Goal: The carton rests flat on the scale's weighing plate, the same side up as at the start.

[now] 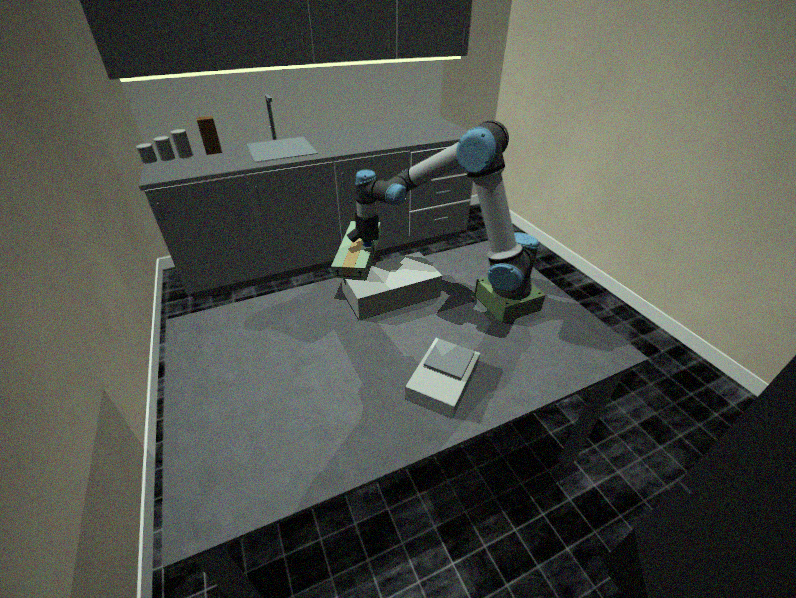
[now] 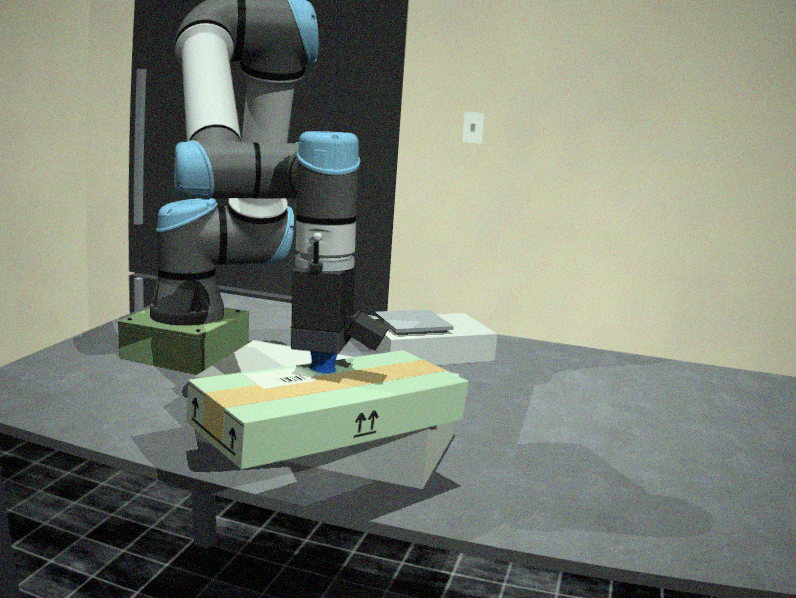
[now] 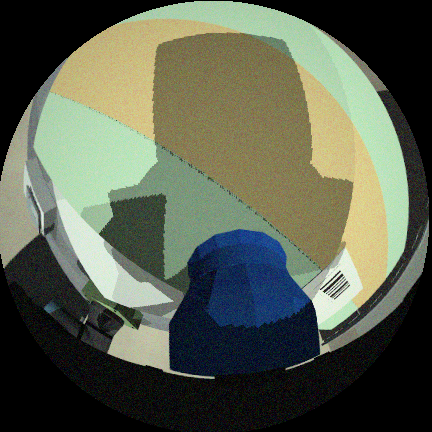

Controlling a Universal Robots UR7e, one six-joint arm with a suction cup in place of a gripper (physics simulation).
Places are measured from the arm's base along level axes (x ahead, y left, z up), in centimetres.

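Pixels of known places: end effector, tool point: [image 1: 367, 246] [image 2: 322, 377] [image 3: 237, 252]; arm's base, origin of the base link: [image 2: 187, 315] [image 3: 107, 312].
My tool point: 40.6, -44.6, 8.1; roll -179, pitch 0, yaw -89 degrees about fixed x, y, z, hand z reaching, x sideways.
Observation:
Ahead of a thing's pixels: the offset from my tool point to its top centre, as dx, dy, dz. Level surfaces: height alone.
The carton @(+2.6, -3.6, +2.2) [image 1: 343, 260] [image 2: 296, 432] [image 3: 90, 132] is pale green with an orange tape strip, a barcode label and side arrows pointing up. It lies top side up across the end of a white block @(-2.7, +15.0, -5.4) [image 1: 395, 294] [image 2: 395, 460] [image 3: 82, 240], and part of it overhangs. My gripper, a blue suction cup [image 1: 367, 244] [image 2: 323, 368] [image 3: 237, 245], is on the carton's top face beside the tape and touches it. The cup's rim is partly hidden. The white scale @(+6.2, +63.9, -8.3) [image 1: 433, 386] [image 2: 472, 344] stands apart, with its grey weighing plate @(+2.8, +61.8, -8.3) [image 1: 448, 358] [image 2: 415, 321] bare.
The green arm base [image 1: 505, 305] [image 2: 160, 344] stands behind the block. The grey table @(dz -16.0) [image 1: 270, 418] [image 2: 579, 463] has an edge near the carton. A counter [image 1: 360, 144] with a sink [image 1: 281, 149] runs along the wall beyond that edge.

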